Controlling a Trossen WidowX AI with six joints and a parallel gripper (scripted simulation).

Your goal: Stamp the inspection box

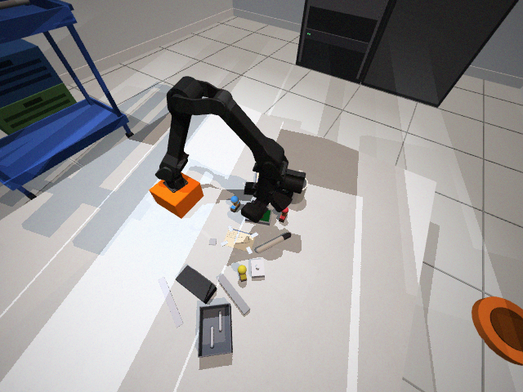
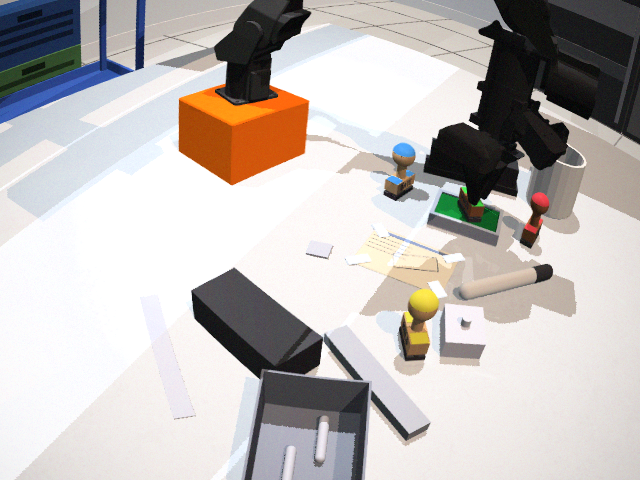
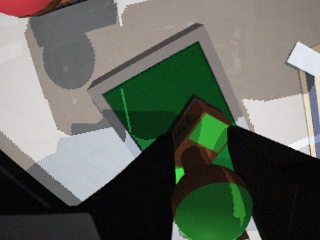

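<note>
Now: the green stamp 1 cm behind my gripper tip. Round my gripper tip: blue stamp (10 cm behind, 3 cm to the right, 2 cm below); then red stamp (6 cm ahead, 6 cm to the left, 2 cm below); then green ink pad (1 cm behind, 3 cm below).
</note>
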